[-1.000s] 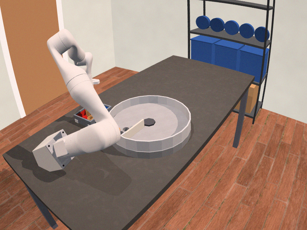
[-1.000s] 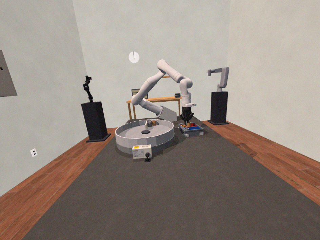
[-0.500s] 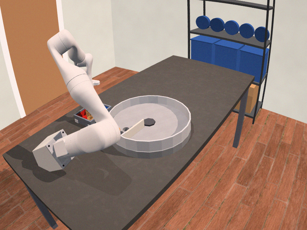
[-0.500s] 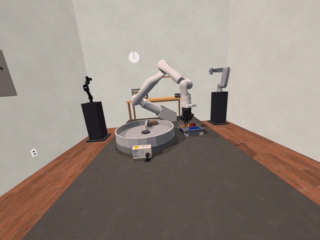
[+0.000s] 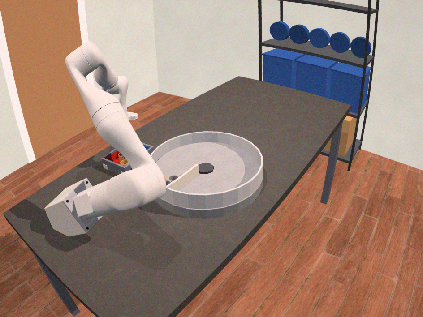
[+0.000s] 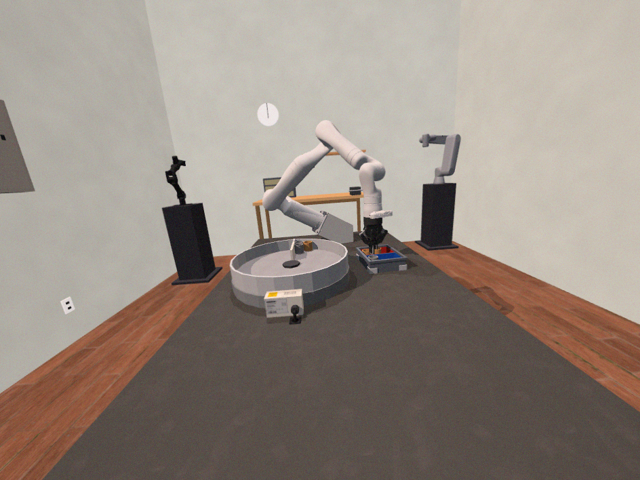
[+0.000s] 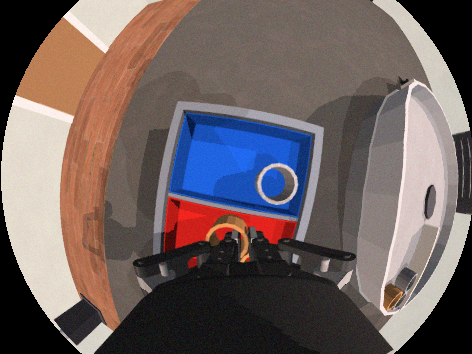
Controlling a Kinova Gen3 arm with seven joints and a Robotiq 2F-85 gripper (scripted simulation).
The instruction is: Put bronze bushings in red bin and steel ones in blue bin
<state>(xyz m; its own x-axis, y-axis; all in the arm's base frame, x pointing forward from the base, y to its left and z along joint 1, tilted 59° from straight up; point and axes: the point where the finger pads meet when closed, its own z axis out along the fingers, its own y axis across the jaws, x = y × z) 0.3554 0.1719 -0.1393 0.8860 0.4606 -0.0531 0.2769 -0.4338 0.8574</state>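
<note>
My hand is 20 mm short of the grey tray, 20 mm to the right of it and 30 mm above it. From my hand the other things lie so: turntable (100 mm ahead, 340 mm to the right).
</note>
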